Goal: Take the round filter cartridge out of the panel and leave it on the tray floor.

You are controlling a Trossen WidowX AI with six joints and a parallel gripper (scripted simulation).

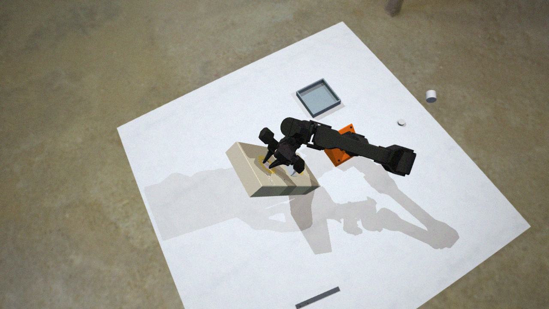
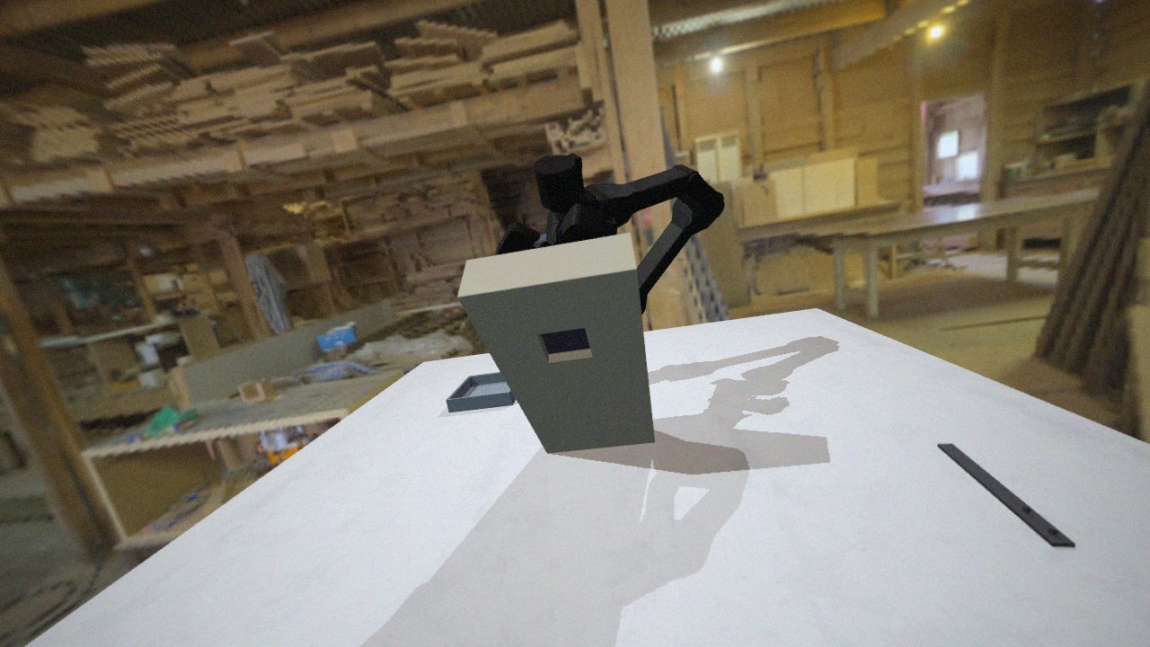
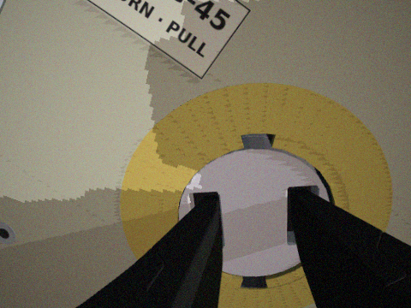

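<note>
My gripper tip is now 1 cm short of the round pale filter cartridge and 1 cm above it. From my gripper tip the other things lie so: beige service panel: 8 cm below, 4 cm behind; then grey-blue tray: 40 cm behind, 30 cm to the right, 25 cm below; then small white cylinder: 66 cm behind, 25 cm below, 1 cm to the right.
</note>
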